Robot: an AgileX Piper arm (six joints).
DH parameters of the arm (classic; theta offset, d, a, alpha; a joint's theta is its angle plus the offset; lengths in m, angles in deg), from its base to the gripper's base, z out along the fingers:
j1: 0 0.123 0 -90
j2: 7.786 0 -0.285 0
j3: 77.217 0 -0.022 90
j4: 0 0.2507 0 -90
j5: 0 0 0 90
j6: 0 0.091 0 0
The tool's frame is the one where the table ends.
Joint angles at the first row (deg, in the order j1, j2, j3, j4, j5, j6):
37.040 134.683 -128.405 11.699 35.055 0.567
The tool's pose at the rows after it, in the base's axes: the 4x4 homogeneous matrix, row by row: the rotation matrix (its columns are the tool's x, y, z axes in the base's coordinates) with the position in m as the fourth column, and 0 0 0 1 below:
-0.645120 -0.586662 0.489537 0.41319; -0.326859 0.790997 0.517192 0.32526; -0.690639 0.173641 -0.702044 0.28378; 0 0 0 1
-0.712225 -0.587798 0.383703 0.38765; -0.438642 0.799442 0.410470 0.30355; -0.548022 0.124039 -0.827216 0.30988; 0 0 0 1
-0.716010 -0.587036 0.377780 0.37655; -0.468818 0.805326 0.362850 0.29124; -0.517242 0.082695 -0.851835 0.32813; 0 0 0 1
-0.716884 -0.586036 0.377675 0.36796; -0.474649 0.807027 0.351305 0.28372; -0.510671 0.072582 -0.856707 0.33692; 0 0 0 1
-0.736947 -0.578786 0.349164 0.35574; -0.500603 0.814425 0.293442 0.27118; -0.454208 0.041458 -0.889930 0.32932; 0 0 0 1
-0.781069 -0.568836 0.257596 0.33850; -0.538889 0.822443 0.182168 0.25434; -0.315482 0.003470 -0.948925 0.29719; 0 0 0 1
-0.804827 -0.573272 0.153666 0.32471; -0.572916 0.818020 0.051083 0.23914; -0.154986 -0.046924 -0.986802 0.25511; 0 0 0 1
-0.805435 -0.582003 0.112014 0.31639; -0.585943 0.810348 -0.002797 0.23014; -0.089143 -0.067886 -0.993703 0.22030; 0 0 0 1
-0.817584 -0.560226 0.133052 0.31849; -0.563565 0.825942 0.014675 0.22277; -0.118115 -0.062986 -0.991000 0.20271; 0 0 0 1
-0.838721 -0.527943 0.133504 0.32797; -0.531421 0.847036 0.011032 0.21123; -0.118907 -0.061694 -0.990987 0.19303; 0 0 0 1
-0.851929 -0.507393 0.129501 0.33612; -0.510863 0.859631 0.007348 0.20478; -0.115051 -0.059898 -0.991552 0.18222; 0 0 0 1
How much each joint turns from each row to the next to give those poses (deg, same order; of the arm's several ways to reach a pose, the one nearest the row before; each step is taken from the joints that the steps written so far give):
0.000 -4.228 0.002 -2.609 13.240 0.746
0.001 -4.656 -0.175 -2.932 15.823 0.538
-0.001 -2.841 0.258 -2.346 4.876 0.060
0.001 -2.756 2.628 -0.576 0.605 0.001
-0.001 -3.973 7.766 -1.774 -0.003 0.119
0.000 -3.795 12.252 -2.058 0.259 0.487
0.000 -1.017 10.398 -2.562 0.192 0.139
-0.081 -0.001 7.912 -1.212 -4.090 0.049
-1.102 -0.001 4.229 0.000 -5.869 0.749
-2.207 0.914 0.878 0.000 -1.836 0.132
-1.467 1.513 0.168 0.068 -1.465 0.001

